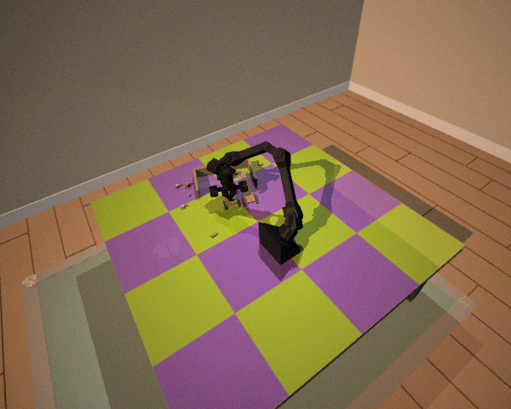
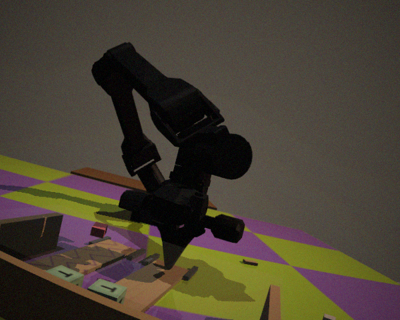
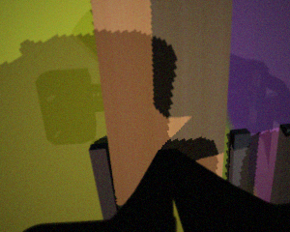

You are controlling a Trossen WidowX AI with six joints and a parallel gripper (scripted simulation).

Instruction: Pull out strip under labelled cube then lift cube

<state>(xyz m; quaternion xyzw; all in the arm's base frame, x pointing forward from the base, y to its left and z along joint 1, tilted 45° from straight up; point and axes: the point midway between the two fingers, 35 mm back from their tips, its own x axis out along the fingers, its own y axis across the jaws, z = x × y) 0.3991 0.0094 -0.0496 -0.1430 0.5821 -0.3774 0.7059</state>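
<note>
Now: gripper tip 9 cm short of the tan strip and 3 cm to the left of it. From my gripper tip the other things lie so: small red cube: 11 cm ahead, 10 cm to the right, 6 cm above.
</note>
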